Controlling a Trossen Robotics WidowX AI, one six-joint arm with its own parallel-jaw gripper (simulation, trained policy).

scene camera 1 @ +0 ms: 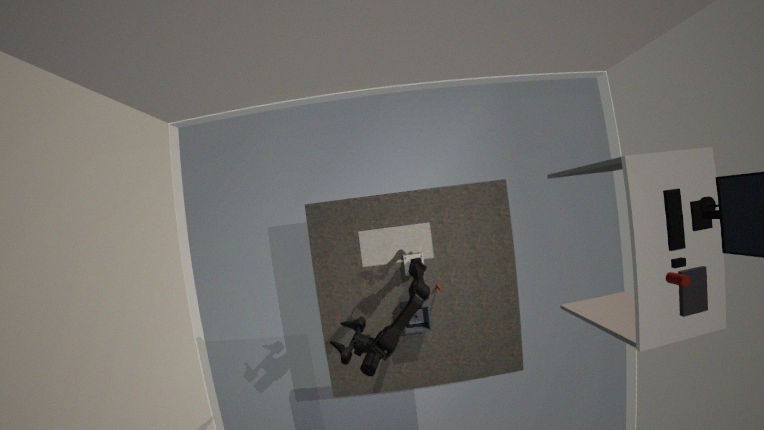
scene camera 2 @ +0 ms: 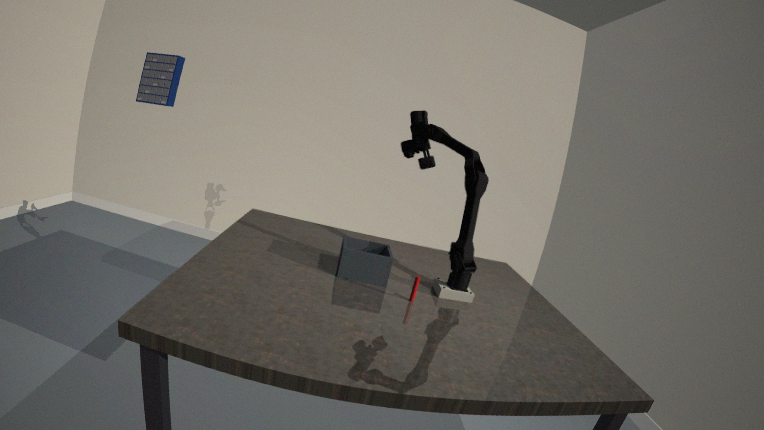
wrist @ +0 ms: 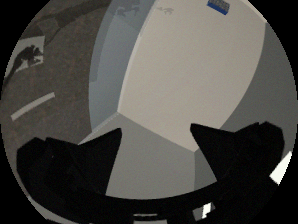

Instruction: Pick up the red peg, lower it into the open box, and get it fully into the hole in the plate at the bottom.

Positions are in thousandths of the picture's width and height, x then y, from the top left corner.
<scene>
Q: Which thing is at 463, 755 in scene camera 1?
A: My gripper.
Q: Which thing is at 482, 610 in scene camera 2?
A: A grey box.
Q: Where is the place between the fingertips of my gripper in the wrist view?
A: At 529, 578
</scene>
